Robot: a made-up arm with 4 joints.
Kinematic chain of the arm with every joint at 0, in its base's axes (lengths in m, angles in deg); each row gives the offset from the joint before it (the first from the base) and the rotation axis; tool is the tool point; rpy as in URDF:
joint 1: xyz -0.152 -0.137 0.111 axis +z
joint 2: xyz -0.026 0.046 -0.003 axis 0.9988 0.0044 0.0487
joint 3: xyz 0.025 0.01 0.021 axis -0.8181 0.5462 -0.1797
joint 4: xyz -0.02 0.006 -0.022 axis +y
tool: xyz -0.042 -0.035 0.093 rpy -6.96 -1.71 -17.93
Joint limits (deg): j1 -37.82..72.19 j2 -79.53..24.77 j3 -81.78..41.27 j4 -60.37..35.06
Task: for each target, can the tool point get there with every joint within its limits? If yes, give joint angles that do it. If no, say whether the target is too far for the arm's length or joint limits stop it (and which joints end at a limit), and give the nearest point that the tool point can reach.
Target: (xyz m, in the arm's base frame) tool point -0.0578 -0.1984 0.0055
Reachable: no: joint limits stop it (at a limit: joint 1, joint 2, joint 3, joint 4) | nearest point -0.1464 -0.2100 0.0570 | short by 0.103 m
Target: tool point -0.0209 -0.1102 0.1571
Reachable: no: joint limits stop it (at a limit: joint 1, joint 3, joint 4) | nearest point -0.0525 -0.0584 0.1716 | short by 0.062 m
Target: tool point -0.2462 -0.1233 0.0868
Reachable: yes | joints -9.93 -58.59 -57.16 -47.76
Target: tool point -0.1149 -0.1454 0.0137
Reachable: no: joint limits stop it (at a limit: joint 1, joint 2, joint 3) | nearest point -0.1453 -0.1716 0.0794 | short by 0.077 m
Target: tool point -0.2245 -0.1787 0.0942
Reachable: yes | joints 26.44 -48.39 -71.59 -27.79
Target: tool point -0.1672 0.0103 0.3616
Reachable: no: too far | nearest point -0.1617 -0.0433 0.2180 | short by 0.153 m
